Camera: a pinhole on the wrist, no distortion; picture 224 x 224 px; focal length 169.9 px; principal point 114.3 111.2 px. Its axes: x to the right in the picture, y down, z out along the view. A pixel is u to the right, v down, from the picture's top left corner.
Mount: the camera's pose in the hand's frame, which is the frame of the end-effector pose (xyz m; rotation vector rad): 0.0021 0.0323 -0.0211 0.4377 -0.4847 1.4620
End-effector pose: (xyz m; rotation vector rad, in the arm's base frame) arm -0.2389 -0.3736 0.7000 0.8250 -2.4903 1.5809
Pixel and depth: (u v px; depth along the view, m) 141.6 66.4 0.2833
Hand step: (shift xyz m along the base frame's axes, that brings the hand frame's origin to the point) 0.0395 -0.2624 -0.0132
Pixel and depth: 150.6 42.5 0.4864
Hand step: 0.0194 -0.5055 -0.0084
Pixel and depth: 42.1 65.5 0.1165
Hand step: 0.0245 -0.0760 0.0483
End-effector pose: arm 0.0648 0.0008 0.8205 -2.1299 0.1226 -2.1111
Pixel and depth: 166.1 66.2 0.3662
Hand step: 0.3432 0.0856 0.0979
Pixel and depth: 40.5 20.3 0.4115
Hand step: 0.2099 0.3335 0.2473
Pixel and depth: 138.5 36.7 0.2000
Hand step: 0.1599 0.0546 0.0895
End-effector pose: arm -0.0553 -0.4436 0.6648 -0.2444 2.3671 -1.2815
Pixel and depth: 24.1 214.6 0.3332
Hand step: 0.2541 -0.1965 0.2298
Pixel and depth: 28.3 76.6 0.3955
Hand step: 0.0214 -0.3663 0.1887
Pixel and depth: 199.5 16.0 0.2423
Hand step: -0.0051 -0.2404 -0.1481
